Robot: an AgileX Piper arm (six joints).
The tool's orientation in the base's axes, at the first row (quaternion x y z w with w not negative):
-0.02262 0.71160 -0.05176 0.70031
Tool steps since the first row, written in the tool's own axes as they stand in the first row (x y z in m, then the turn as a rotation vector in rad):
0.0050 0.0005 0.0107 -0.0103 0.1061 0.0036
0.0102 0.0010 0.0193 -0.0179 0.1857 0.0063
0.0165 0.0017 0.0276 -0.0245 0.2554 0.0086
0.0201 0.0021 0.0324 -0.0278 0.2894 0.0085
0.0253 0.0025 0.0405 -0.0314 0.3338 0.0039
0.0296 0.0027 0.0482 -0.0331 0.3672 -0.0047
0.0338 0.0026 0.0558 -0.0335 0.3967 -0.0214
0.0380 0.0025 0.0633 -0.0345 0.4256 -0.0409
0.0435 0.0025 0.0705 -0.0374 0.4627 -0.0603
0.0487 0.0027 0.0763 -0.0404 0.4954 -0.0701
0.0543 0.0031 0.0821 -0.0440 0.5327 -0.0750
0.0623 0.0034 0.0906 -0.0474 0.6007 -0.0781
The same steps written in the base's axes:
0.0106 -0.0005 -0.0052 0.0081 0.1064 -0.0010
0.0191 -0.0009 -0.0105 0.0141 0.1861 -0.0019
0.0273 -0.0012 -0.0170 0.0193 0.2560 -0.0027
0.0321 -0.0014 -0.0207 0.0207 0.2901 -0.0030
0.0401 -0.0019 -0.0260 0.0179 0.3348 -0.0040
0.0477 -0.0024 -0.0304 0.0107 0.3685 -0.0057
0.0552 -0.0033 -0.0347 -0.0048 0.3986 -0.0082
0.0627 -0.0042 -0.0389 -0.0231 0.4282 -0.0100
0.0697 -0.0050 -0.0445 -0.0409 0.4662 -0.0107
0.0755 -0.0056 -0.0498 -0.0493 0.4994 -0.0111
0.0812 -0.0061 -0.0555 -0.0527 0.5371 -0.0113
0.0895 -0.0069 -0.0636 -0.0530 0.6051 -0.0151

